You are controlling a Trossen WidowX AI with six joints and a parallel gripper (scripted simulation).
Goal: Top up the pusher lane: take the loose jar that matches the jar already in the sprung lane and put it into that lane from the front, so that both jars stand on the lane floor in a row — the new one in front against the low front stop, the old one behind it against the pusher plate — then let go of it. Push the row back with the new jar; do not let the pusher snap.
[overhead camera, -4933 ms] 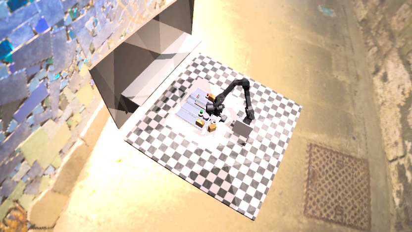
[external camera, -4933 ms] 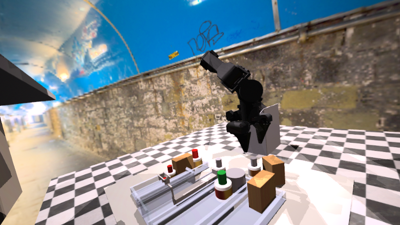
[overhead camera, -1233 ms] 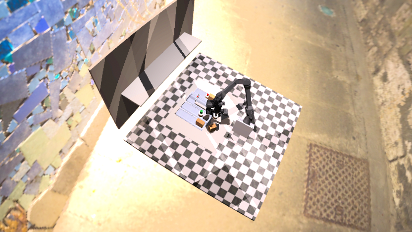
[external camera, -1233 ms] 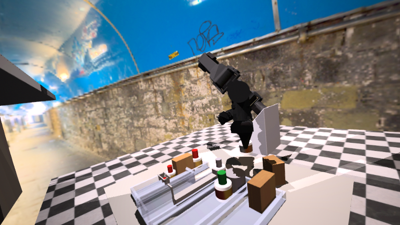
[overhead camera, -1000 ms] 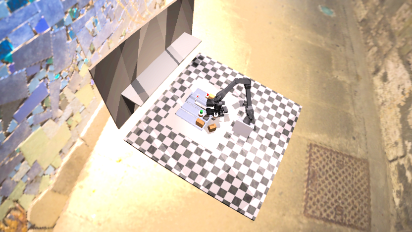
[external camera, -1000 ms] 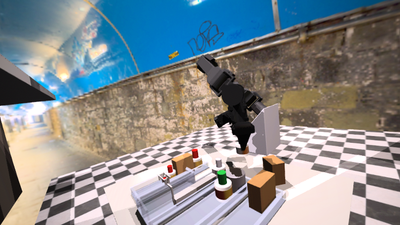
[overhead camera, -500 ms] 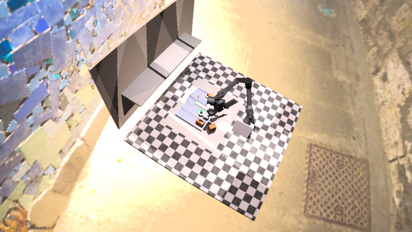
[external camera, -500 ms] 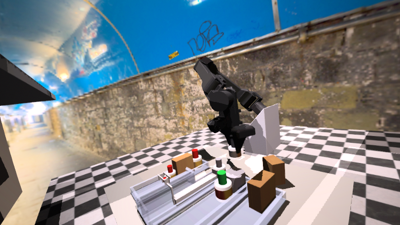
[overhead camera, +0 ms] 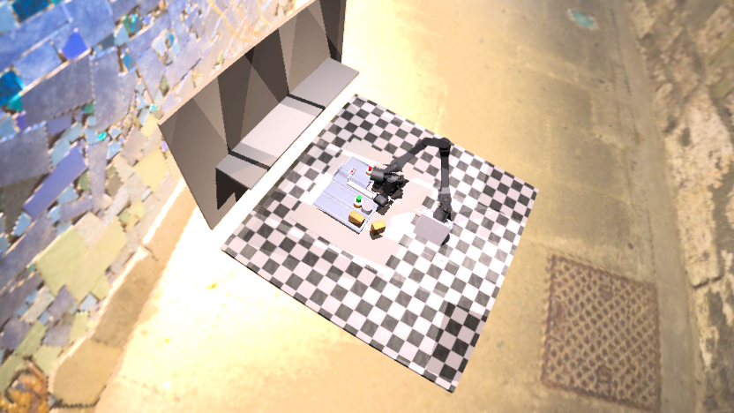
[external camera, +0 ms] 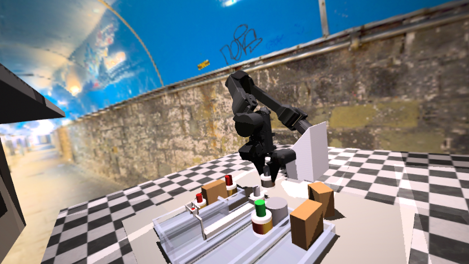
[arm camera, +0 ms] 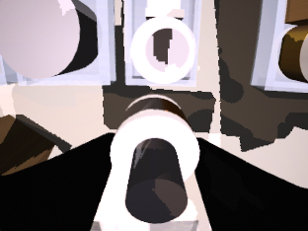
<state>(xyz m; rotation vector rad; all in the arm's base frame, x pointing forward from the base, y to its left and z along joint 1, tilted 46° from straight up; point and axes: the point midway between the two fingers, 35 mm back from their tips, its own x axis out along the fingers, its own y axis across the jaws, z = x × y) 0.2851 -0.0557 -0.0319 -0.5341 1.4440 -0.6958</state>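
Right now the grey cylinder is 70 mm to the left of my gripper tip, 70 mm ahead of it and 50 mm below it. The rest, counted from my gripper tip: sprung lane: 200 mm ahead, 60 mm below, 40 mm to the right.
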